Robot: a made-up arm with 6 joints.
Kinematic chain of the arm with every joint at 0, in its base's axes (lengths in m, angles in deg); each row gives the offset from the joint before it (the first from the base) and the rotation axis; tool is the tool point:
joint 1: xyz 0 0 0.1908 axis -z
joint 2: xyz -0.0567 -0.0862 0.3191 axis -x
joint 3: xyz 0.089 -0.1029 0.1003 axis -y
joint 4: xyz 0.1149 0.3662 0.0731 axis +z
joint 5: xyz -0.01 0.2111 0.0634 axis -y
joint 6: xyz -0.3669 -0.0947 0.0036 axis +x
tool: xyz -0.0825 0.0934 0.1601
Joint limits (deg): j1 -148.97..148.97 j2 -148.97..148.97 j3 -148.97..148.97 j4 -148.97..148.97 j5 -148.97..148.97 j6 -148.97..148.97
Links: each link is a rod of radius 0.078 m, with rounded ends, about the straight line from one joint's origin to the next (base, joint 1, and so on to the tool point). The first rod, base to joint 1, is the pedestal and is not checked.
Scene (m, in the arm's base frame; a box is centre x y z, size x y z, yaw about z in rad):
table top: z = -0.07
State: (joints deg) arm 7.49 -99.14 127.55 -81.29 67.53 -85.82
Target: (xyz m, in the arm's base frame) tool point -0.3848 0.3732 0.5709
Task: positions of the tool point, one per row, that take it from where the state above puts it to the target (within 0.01 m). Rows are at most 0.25 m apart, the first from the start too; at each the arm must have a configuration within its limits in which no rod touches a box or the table.
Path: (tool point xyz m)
1: -0.2385 -0.6696 0.7941
2: -0.4070 -0.5516 0.7604
3: -0.5342 -0.3843 0.7253
4: -0.6015 -0.1833 0.6894
5: -0.5976 0.0280 0.6520
6: -0.5218 0.2222 0.6128
7: -0.3848 0.3732 0.5709

